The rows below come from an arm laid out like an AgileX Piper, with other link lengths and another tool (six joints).
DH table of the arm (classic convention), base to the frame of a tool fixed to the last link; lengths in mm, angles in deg. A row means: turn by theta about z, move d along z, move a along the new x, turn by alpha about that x. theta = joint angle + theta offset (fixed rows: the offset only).
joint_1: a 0; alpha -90; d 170.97; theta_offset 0
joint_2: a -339.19; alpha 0; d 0; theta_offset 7.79
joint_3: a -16.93; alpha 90; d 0; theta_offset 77.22
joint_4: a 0; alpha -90; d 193.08; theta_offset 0
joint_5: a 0; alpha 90; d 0; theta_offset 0
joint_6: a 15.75; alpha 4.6; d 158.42; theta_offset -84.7
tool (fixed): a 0; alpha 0; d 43.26; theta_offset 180
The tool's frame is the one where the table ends.
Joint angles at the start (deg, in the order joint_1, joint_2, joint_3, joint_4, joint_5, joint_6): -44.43 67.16 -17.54 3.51 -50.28 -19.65
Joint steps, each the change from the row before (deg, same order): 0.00 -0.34 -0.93 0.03 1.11 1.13; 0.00 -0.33 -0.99 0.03 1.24 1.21; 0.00 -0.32 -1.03 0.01 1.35 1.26; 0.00 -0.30 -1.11 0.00 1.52 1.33; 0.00 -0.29 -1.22 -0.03 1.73 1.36; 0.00 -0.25 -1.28 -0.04 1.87 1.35
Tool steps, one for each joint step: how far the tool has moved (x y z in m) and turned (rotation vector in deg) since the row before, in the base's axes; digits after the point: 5 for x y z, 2 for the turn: 0.00047 -0.00055 0.00306 0.70 -0.99 0.14; 0.00058 -0.00062 0.00295 0.81 -0.99 0.16; 0.00069 -0.00063 0.00281 0.90 -0.96 0.18; 0.00088 -0.00073 0.00266 1.02 -0.93 0.21; 0.00111 -0.00078 0.00264 1.11 -0.86 0.24; 0.00129 -0.00088 0.00241 1.18 -0.77 0.24
